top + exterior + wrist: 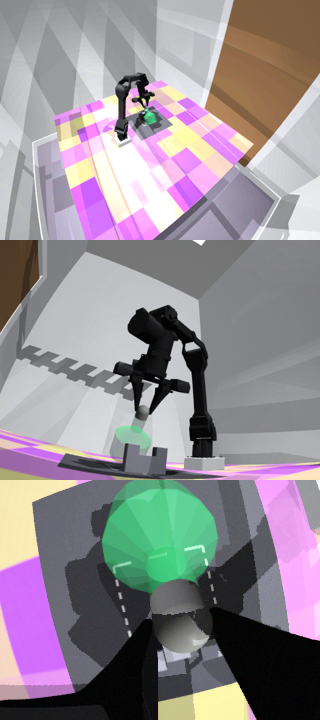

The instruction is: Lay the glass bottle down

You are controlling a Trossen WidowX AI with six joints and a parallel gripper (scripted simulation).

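Right now the green glass bottle is 3 cm to the right of my gripper tip and 4 cm below it. Round my gripper tip: dark grey mat: 3 cm to the right, 14 cm below.
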